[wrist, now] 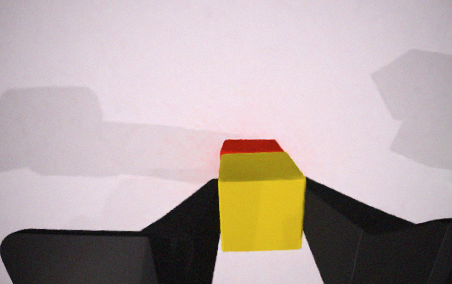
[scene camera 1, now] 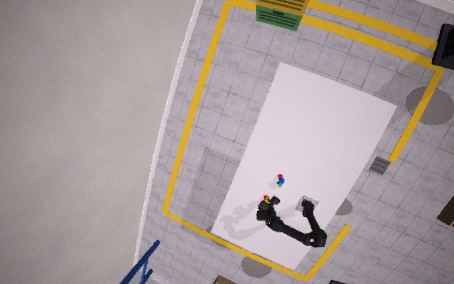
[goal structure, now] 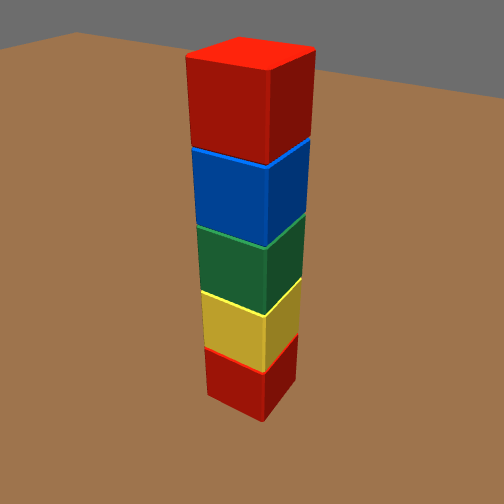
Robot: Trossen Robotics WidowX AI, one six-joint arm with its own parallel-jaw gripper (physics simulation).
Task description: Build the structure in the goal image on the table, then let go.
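Places are measured from the arm's base along level axes (x ahead, y right, z down), in centimetres.
Pixels of known places: gripper, fingertip midpoint: (wrist: pixel 257 186) (scene camera 1: pixel 266 199); arm's base at its link origin: (scene camera 1: pixel 306 203).
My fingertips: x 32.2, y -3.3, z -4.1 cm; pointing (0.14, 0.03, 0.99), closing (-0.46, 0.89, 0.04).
For each thing: its top centre in the pictures, then the offset to it from my fingertips. Level surfaces: height alone.
- yellow cube at its top centre: (wrist: pixel 260 216) (scene camera 1: pixel 267 201) dy -0.2, dx -0.4, dz -2.0 cm
- blue cube at its top centre: (scene camera 1: pixel 281 181) dy +19.2, dx -6.5, dz -1.6 cm
- green cube at its top centre: (scene camera 1: pixel 280 184) dy +14.7, dx -7.0, dz +1.7 cm
- white table at its surface level: dz +5.0 cm
My gripper (wrist: pixel 257 186) is shut on a yellow cube (wrist: pixel 261 215) (scene camera 1: pixel 267 200), one black finger on each side of it. A red cube (wrist: pixel 251 146) (scene camera 1: pixel 265 197) shows just beyond and partly behind the yellow cube; whether the two touch is hard to tell. In the scene view, a red cube (scene camera 1: pixel 280 176), a blue cube (scene camera 1: pixel 281 181) and a green cube (scene camera 1: pixel 280 185) stand close together in a small group, up and to the right of the gripper.
The white table (scene camera 1: pixel 320 115) stretches away beyond the cubes. The arm's base plate (scene camera 1: pixel 314 204) is to the right of the gripper. Shadows of the arm fall on the table at the left. A green and yellow crate (scene camera 1: pixel 277 18) stands on the floor past the table.
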